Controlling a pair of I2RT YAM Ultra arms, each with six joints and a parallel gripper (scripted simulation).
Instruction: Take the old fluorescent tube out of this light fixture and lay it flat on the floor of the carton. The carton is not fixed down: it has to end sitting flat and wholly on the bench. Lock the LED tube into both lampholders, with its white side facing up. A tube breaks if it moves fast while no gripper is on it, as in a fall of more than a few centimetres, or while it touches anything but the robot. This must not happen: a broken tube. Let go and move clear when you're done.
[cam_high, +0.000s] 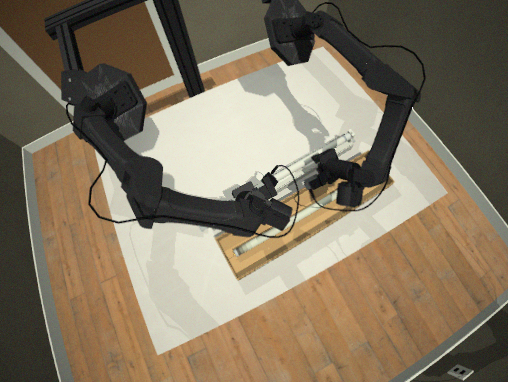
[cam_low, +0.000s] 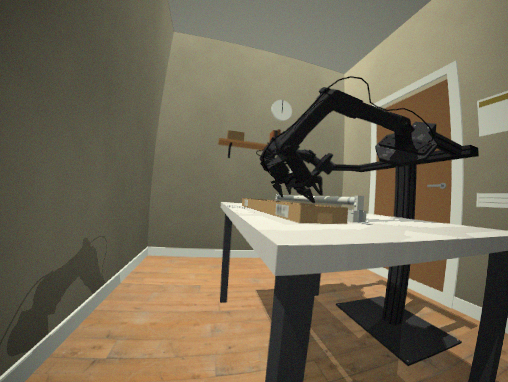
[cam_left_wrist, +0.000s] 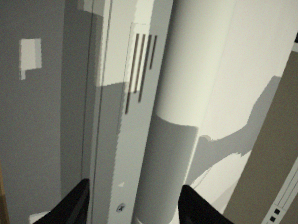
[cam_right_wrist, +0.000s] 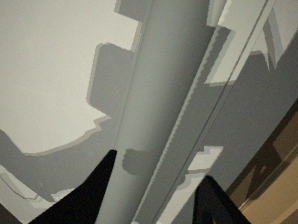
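The LED tube is 120 mm to the right of my left hand, 20 mm behind it and 10 mm below it. From my left hand the other things lie so: brown carton: 130 mm ahead, 100 mm to the right, 50 mm below; then old fluorescent tube: 130 mm ahead, 100 mm to the right, 60 mm below.
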